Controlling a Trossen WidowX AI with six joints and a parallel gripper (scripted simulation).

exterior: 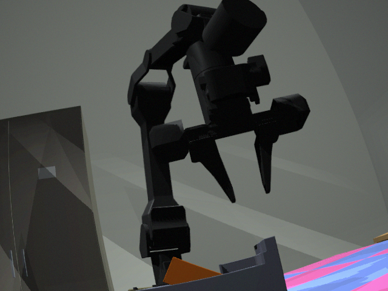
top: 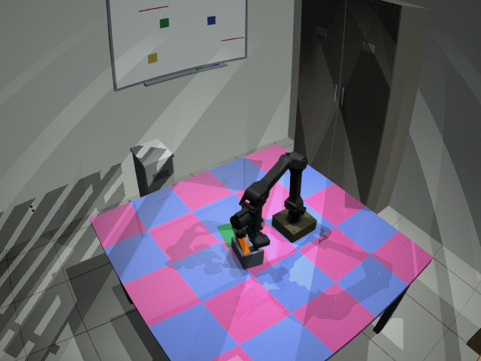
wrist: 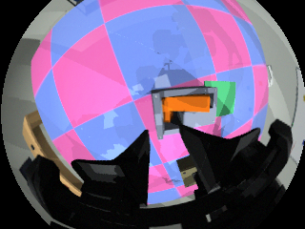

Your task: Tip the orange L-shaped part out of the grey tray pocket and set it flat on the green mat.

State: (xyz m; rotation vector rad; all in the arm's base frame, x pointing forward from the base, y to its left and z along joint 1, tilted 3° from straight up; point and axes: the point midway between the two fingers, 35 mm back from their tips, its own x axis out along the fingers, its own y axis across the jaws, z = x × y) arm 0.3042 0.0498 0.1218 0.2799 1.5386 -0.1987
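The orange L-shaped part lies 100 mm below my gripper tip, 40 mm to the right of it and 20 mm behind it. Also, from my gripper tip: green mat 210 mm to the right, 160 mm below, 70 mm behind.
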